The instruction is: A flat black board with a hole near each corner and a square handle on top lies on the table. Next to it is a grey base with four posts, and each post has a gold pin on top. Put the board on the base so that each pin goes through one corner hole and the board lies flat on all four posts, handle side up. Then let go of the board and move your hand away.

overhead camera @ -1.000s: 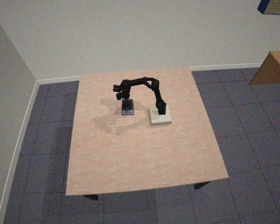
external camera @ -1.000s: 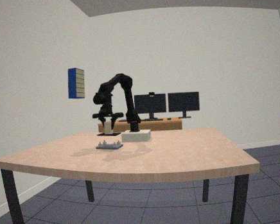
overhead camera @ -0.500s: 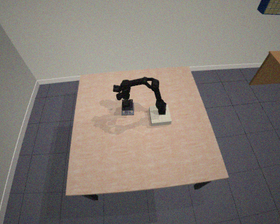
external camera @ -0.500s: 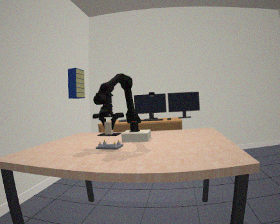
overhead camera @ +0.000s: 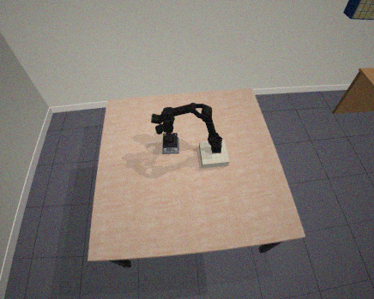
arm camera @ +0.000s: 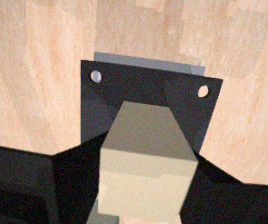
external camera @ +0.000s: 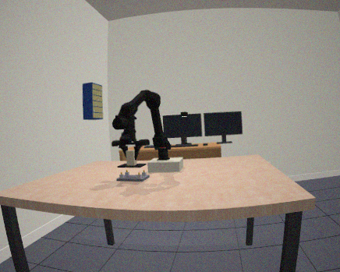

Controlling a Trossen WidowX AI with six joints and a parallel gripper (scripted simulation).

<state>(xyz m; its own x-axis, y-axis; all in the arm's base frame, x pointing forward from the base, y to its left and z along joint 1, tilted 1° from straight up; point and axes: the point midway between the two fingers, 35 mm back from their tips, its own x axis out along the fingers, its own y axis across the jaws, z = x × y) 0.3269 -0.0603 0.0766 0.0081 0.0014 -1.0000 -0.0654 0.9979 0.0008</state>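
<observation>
The grey base is 90 mm below my gripper tip. The rest, counted from my gripper tip: flat black board: 10 mm below.
</observation>
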